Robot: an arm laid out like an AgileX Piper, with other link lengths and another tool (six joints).
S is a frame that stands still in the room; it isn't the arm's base.
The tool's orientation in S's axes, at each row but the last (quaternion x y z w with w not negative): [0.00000 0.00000 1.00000 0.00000]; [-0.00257 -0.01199 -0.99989 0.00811]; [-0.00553 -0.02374 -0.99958 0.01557]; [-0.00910 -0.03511 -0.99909 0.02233]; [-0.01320 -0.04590 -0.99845 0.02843]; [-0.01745 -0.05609 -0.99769 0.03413]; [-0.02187 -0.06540 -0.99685 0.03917]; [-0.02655 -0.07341 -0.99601 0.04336]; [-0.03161 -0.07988 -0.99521 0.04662]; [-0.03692 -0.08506 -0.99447 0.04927]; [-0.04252 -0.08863 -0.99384 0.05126]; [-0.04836 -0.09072 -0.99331 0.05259]
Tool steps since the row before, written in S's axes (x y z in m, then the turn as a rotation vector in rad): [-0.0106 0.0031 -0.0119 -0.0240 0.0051 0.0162]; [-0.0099 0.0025 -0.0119 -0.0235 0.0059 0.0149]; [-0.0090 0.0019 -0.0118 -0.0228 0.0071 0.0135]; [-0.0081 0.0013 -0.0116 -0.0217 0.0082 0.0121]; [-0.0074 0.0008 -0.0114 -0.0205 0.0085 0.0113]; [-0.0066 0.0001 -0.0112 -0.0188 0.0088 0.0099]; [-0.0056 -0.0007 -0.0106 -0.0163 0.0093 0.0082]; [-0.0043 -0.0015 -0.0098 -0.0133 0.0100 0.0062]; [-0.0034 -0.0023 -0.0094 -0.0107 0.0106 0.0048]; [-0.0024 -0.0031 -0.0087 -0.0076 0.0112 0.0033]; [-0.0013 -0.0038 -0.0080 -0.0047 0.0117 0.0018]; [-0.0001 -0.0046 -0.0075 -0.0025 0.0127 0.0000]
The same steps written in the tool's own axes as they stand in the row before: [0.0106 -0.0031 -0.0119 0.0240 -0.0051 0.0162]; [0.0098 -0.0029 -0.0119 0.0235 -0.0059 0.0149]; [0.0088 -0.0027 -0.0118 0.0227 -0.0072 0.0136]; [0.0078 -0.0025 -0.0116 0.0216 -0.0083 0.0123]; [0.0070 -0.0023 -0.0114 0.0203 -0.0086 0.0115]; [0.0061 -0.0018 -0.0113 0.0185 -0.0089 0.0102]; [0.0051 -0.0011 -0.0108 0.0159 -0.0095 0.0087]; [0.0038 -0.0003 -0.0101 0.0128 -0.0102 0.0070]; [0.0029 0.0005 -0.0098 0.0100 -0.0107 0.0059]; [0.0020 0.0013 -0.0092 0.0068 -0.0112 0.0047]; [0.0009 0.0022 -0.0086 0.0037 -0.0117 0.0035]; [-0.0003 0.0032 -0.0082 0.0013 -0.0127 0.0021]
